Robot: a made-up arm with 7 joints. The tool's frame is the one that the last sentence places.
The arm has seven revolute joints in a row. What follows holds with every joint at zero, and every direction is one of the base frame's.
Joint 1 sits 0.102 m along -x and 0.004 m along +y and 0.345 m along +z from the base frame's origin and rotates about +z.
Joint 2 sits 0.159 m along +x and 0.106 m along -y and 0.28 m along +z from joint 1 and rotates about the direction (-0.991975, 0.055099, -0.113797).
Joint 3 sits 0.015 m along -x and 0.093 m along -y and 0.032 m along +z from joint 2 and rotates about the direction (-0.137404, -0.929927, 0.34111).
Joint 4 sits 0.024 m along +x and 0.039 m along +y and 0.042 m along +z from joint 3 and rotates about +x.
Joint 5 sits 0.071 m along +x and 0.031 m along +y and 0.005 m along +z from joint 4 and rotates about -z.
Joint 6 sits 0.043 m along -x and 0.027 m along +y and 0.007 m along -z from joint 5 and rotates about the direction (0.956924, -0.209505, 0.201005).
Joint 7 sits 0.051 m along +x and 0.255 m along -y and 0.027 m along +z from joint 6 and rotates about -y.
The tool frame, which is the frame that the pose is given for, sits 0.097 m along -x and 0.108 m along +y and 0.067 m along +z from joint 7; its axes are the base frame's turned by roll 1.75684, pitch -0.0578 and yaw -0.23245 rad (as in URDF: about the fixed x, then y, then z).
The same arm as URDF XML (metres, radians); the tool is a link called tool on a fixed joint. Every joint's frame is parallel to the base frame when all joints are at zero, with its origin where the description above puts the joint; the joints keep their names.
<robot name="arm">
  <link name="base"/>
  <link name="link1"/>
  <link name="link2"/>
  <link name="link3"/>
  <link name="link4"/>
  <link name="link5"/>
  <link name="link6"/>
  <link name="link7"/>
  <link name="tool"/>
  <joint name="joint 1" type="continuous">
    <parent link="base"/>
    <child link="link1"/>
    <origin xyz="-0.1020 0.0040 0.3450"/>
    <axis xyz="0 0 1"/>
  </joint>
  <joint name="joint 2" type="continuous">
    <parent link="link1"/>
    <child link="link2"/>
    <origin xyz="0.1590 -0.1060 0.2800"/>
    <axis xyz="-0.991975 0.055099 -0.113797"/>
  </joint>
  <joint name="joint 3" type="continuous">
    <parent link="link2"/>
    <child link="link3"/>
    <origin xyz="-0.0150 -0.0930 0.0320"/>
    <axis xyz="-0.137404 -0.929927 0.34111"/>
  </joint>
  <joint name="joint 4" type="continuous">
    <parent link="link3"/>
    <child link="link4"/>
    <origin xyz="0.0240 0.0390 0.0420"/>
    <axis xyz="1 0 0"/>
  </joint>
  <joint name="joint 5" type="continuous">
    <parent link="link4"/>
    <child link="link5"/>
    <origin xyz="0.0710 0.0310 0.0050"/>
    <axis xyz="0 0 -1"/>
  </joint>
  <joint name="joint 6" type="continuous">
    <parent link="link5"/>
    <child link="link6"/>
    <origin xyz="-0.0430 0.0270 -0.0070"/>
    <axis xyz="0.956924 -0.209505 0.201005"/>
  </joint>
  <joint name="joint 7" type="continuous">
    <parent link="link6"/>
    <child link="link7"/>
    <origin xyz="0.0510 -0.2550 0.0270"/>
    <axis xyz="0 -1 0"/>
  </joint>
  <joint name="tool_joint" type="fixed">
    <parent link="link7"/>
    <child link="tool"/>
    <origin xyz="-0.0970 0.1080 0.0670" rpy="1.7568 -0.0578 -0.2324"/>
  </joint>
</robot>

